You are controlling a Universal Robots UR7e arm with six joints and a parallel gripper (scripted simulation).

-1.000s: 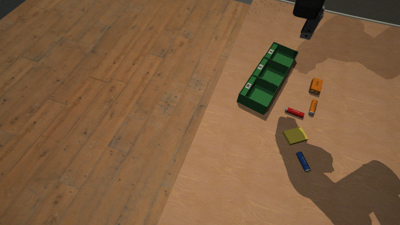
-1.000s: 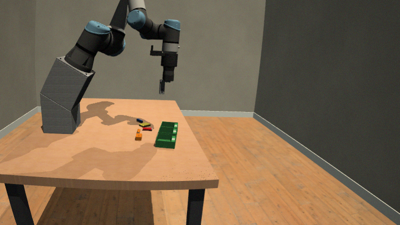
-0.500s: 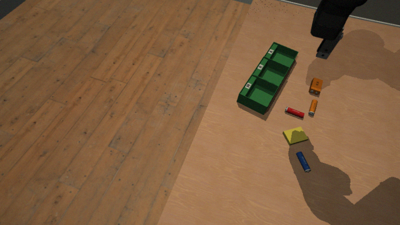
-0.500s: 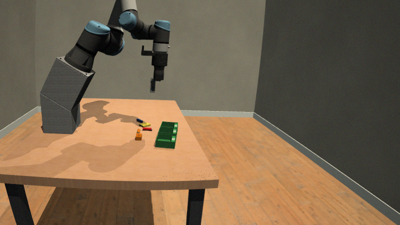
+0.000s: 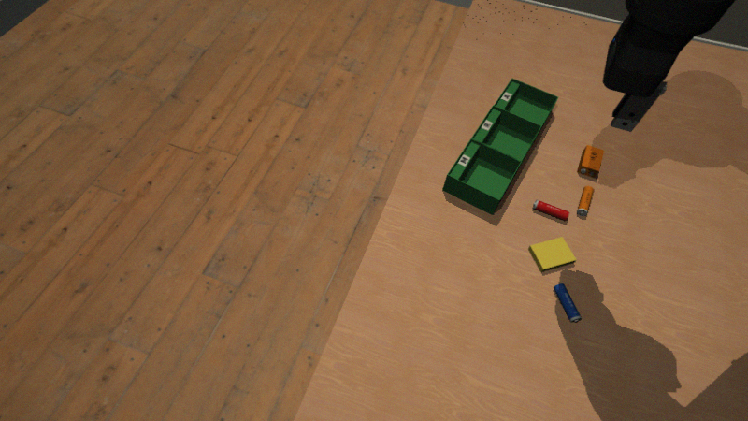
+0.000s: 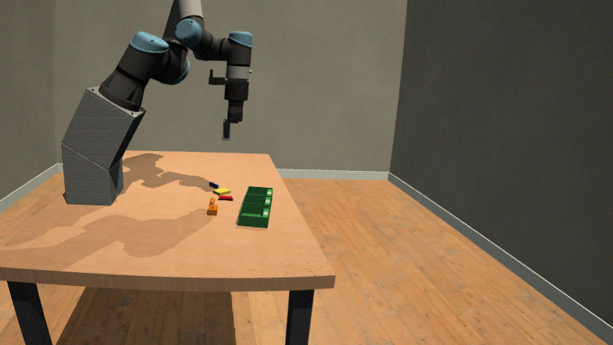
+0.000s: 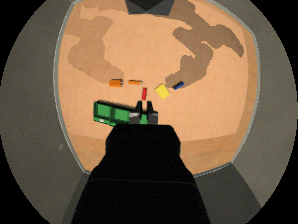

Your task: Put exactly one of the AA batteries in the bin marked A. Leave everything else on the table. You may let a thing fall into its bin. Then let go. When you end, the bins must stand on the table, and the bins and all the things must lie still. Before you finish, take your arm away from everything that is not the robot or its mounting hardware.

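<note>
The green three-compartment bin lies 200 mm below my hand, 100 mm to the right of it and 100 mm ahead of it. The rest, counted from my hand: orange AA battery (210 mm below, 40 mm to the right, 40 mm behind); then flat yellow block (210 mm below, 70 mm to the left, 10 mm behind); then red AA battery (210 mm below, 10 mm ahead).
</note>
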